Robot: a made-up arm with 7 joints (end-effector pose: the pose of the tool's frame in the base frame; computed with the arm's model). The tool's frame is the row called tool.
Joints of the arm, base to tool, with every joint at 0 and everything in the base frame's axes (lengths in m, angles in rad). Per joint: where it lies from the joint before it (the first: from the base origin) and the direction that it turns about. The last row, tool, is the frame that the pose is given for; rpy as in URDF.
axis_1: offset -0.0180 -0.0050 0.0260 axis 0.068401 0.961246 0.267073
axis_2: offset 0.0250 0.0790 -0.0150 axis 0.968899 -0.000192 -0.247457
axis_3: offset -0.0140 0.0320 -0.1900 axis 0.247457 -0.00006 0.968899
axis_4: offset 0.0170 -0.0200 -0.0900 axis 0.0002 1 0.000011
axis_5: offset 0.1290 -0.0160 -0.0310 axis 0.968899 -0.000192 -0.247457
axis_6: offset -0.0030 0.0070 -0.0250 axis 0.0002 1 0.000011
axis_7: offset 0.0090 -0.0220 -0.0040 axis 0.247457 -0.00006 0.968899
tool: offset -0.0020 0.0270 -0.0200 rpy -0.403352 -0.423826 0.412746
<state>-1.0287 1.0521 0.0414 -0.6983 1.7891 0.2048 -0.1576</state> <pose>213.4 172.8 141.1 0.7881 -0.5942 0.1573 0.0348</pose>
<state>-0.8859 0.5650 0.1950 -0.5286 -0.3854 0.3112 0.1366</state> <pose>343.9 146.0 11.4 -0.1697 -0.7126 -0.0016 0.6807</pose>
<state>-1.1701 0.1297 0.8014 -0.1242 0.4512 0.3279 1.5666</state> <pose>378.1 128.7 10.3 0.0708 -0.4419 0.8831 0.1405</pose>
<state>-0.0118 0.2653 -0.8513 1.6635 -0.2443 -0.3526 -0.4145</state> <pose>-92.0 203.8 -388.8 -0.0035 0.4822 -0.1297 0.8664</pose>
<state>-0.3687 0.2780 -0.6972 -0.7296 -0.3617 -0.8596 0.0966</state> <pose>180.6 -1.4 -174.2 -0.6287 -0.6521 -0.1675 0.3892</pose>
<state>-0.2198 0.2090 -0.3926 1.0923 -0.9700 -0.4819 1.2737</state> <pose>74.5 76.8 -392.1 0.2419 -0.0183 0.7406 0.6267</pose>
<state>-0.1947 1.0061 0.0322 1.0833 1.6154 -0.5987 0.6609</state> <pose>171.1 418.4 -169.1 0.5979 -0.1090 -0.4672 0.6422</pose>
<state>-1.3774 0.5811 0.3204 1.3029 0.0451 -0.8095 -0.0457</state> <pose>442.2 205.3 8.3 -0.0459 -0.6801 0.1186 0.7220</pose>
